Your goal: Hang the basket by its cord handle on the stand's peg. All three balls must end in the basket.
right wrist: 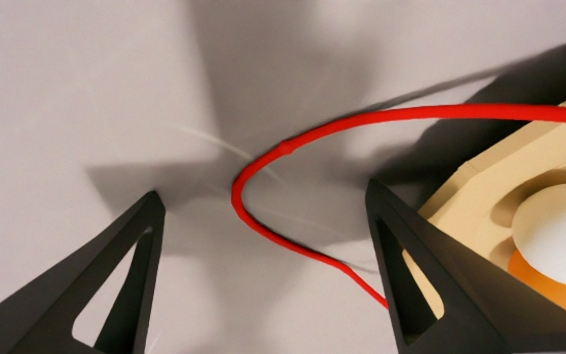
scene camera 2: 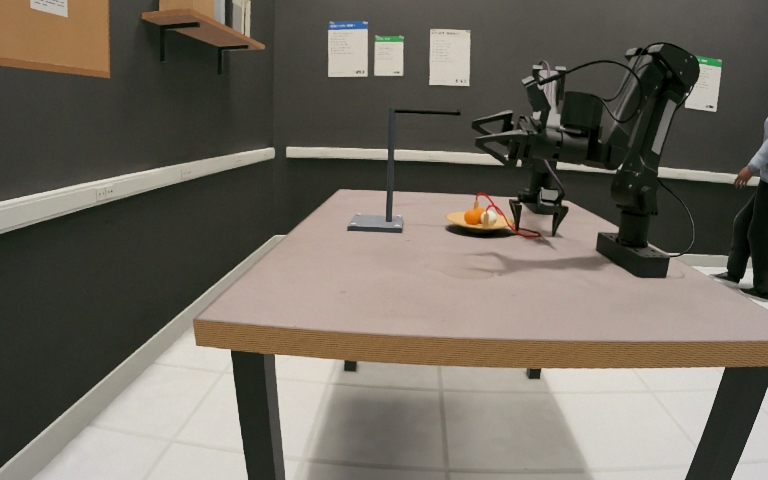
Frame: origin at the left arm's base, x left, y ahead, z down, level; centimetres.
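Seen in the pictures: left gripper, fingertip midpoint: (scene camera 2: 473,132); right gripper, fingertip midpoint: (right wrist: 264,193) (scene camera 2: 534,234); left arm's base, origin of the base link: (scene camera 2: 630,248).
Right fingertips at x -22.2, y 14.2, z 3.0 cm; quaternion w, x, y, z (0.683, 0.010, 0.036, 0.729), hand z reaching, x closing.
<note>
Pixels of each thing's top centre, then the offset from my right fingertips to it. "spot": a spot on its surface instead.
- basket, middle of its top: (scene camera 2: 481,206) dx -2.7, dy +13.9, dz -5.8 cm
- white ball, middle of its top: (scene camera 2: 489,210) dx -1.2, dy +12.1, dz -5.2 cm
- stand's peg, surface spot: (scene camera 2: 427,112) spot: dx -3.1, dy +28.5, dz -28.4 cm
- stand's upright post, middle of its top: (scene camera 2: 392,108) dx -3.9, dy +36.9, dz -29.1 cm
- flat grey base, surface spot: (scene camera 2: 373,224) spot: dx +0.2, dy +40.6, dz -1.0 cm
The basket (scene camera 2: 480,228) (right wrist: 465,200) is a shallow tan dish on the table. An orange ball (scene camera 2: 473,216) (right wrist: 535,280) and a white ball (scene camera 2: 492,217) (right wrist: 547,230) show in it; a third ball cannot be made out. Its red cord handle (scene camera 2: 530,233) (right wrist: 237,192) loops out beyond the rim onto the table. My right gripper (scene camera 2: 535,230) (right wrist: 264,193) is open, pointing down low over the table, with the cord's bend between its spread fingertips but ungripped. My left gripper (scene camera 2: 476,132) is open and empty, raised above the basket. The stand's peg (scene camera 2: 427,112) is bare.
The stand's upright post (scene camera 2: 390,169) rises from a flat grey base (scene camera 2: 373,224) left of the basket in scene camera 2. The table's front edge (scene camera 2: 453,352) is nearest the camera. A black arm base (scene camera 2: 631,257) stands at the table's right.
</note>
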